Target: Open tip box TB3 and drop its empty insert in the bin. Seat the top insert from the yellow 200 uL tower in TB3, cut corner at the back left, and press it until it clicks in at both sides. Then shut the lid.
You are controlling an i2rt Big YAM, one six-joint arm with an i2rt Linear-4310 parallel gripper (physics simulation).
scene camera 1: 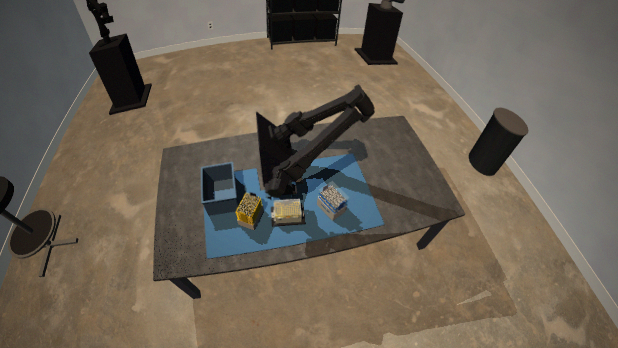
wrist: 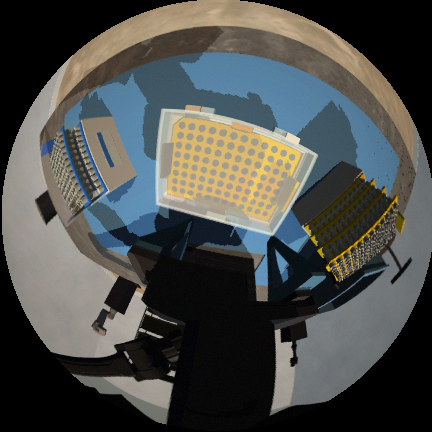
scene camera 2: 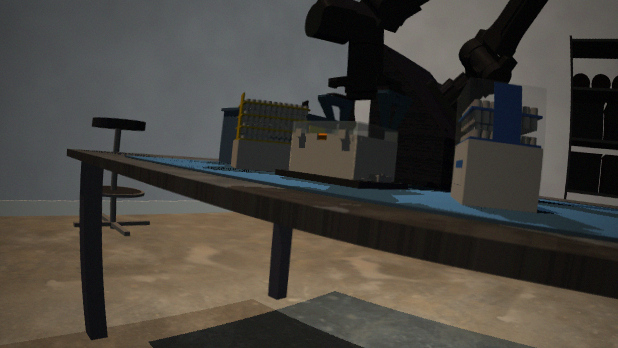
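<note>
Tip box TB3 stands in the middle of the blue mat on a dark base plate. Its clear lid lies down over it. A yellow insert with rows of grey holes shows through the lid. The yellow 200 uL tower stands to its left in scene camera 1. My gripper is open and empty. It hangs low just behind the box's back edge, with one finger towards each side of the box.
The blue bin stands at the mat's back left, behind the yellow tower. A blue tip tower stands to the right of the box. The arm's dark base block rises behind the mat.
</note>
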